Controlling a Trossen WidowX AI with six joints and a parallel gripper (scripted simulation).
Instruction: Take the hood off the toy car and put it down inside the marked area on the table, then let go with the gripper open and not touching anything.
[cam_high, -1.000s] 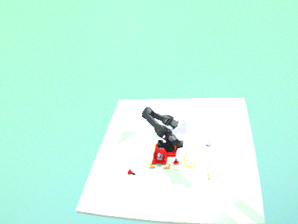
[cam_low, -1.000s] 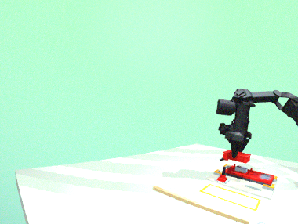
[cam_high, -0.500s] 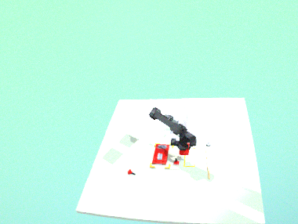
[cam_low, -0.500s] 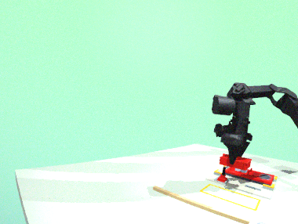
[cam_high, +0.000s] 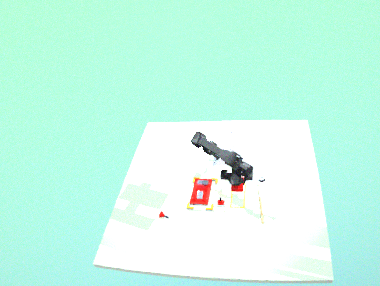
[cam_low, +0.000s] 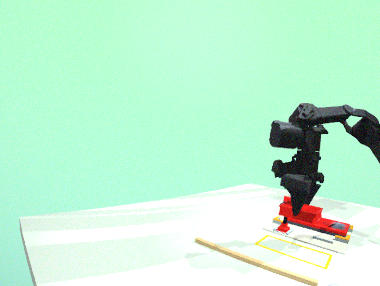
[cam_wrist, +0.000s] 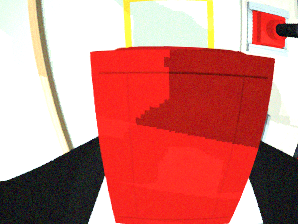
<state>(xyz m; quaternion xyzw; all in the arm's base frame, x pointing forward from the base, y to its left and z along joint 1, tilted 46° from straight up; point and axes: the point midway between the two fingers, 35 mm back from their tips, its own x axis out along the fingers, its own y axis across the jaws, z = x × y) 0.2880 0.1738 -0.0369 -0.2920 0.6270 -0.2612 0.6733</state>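
My gripper tip is now 5 cm short of the thin wooden stick, 14 cm to the right of it and 10 cm above it. Round my gripper tip: grey wheel 14 cm behind, 14 cm to the left, 9 cm below; then red hood 1 cm above.
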